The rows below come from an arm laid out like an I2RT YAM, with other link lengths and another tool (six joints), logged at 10 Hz.
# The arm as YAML. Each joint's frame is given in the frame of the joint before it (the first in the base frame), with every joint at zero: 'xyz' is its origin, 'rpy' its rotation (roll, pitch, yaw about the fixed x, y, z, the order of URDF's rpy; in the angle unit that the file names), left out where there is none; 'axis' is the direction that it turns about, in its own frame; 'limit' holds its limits. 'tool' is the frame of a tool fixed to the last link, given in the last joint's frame.
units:
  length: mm
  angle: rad
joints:
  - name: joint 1
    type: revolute
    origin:
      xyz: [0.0, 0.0, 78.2]
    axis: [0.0, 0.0, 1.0]
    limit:
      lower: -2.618
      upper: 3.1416
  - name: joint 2
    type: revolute
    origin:
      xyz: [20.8, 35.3, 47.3]
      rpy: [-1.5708, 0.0, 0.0]
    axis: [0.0, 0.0, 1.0]
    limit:
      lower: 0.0
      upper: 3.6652
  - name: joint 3
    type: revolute
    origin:
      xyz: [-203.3, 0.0, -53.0]
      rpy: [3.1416, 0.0, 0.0]
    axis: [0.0, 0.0, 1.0]
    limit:
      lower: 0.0
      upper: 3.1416
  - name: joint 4
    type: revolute
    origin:
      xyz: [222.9, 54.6, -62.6]
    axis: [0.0, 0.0, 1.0]
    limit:
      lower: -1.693
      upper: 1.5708
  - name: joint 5
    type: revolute
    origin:
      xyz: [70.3, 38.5, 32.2]
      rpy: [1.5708, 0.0, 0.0]
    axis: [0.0, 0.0, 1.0]
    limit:
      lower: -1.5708
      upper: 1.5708
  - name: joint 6
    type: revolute
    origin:
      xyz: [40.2, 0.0, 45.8]
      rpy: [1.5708, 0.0, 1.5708]
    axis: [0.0, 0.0, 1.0]
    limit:
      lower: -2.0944
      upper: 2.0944
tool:
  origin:
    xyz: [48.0, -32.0, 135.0]
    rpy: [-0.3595, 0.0, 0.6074]
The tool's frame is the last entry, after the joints.
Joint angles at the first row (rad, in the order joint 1, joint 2, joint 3, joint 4, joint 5, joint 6):
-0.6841 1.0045 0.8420 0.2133 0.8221 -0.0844
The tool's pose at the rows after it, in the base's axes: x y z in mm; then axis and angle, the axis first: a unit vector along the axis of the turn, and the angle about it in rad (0 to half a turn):
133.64, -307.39, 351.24, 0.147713, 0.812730, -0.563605, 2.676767
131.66, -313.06, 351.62, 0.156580, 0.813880, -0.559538, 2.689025
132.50, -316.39, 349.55, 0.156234, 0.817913, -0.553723, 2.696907
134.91, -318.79, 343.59, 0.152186, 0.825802, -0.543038, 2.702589
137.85, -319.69, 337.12, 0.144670, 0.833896, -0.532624, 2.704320
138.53, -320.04, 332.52, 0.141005, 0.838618, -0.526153, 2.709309
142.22, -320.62, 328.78, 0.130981, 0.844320, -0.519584, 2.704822
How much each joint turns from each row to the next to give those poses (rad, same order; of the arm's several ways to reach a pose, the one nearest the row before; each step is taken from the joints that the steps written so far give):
-0.0169 0.0461 0.0537 -0.0460 0.0231 0.0169
-0.0169 0.0277 0.0338 -0.0261 0.0016 0.0153
-0.0077 0.0138 0.0154 -0.0230 -0.0077 0.0092
-0.0030 0.0077 0.0062 -0.0338 -0.0137 0.0168
-0.0001 -0.0015 -0.0046 -0.0276 -0.0185 0.0123
-0.0015 -0.0030 -0.0061 -0.0169 -0.0092 0.0062
0.0000 -0.0031 -0.0062 -0.0108 -0.0230 0.0016

